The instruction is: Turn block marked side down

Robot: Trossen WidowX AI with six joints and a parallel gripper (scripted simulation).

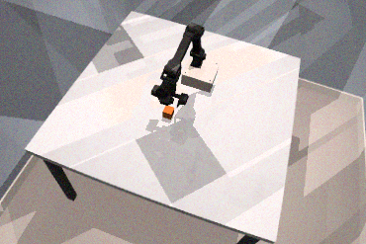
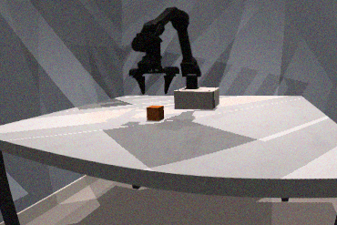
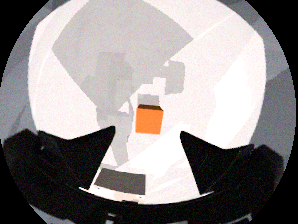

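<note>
The orange block is 2 cm behind my gripper tip and 7 cm below it.
</note>
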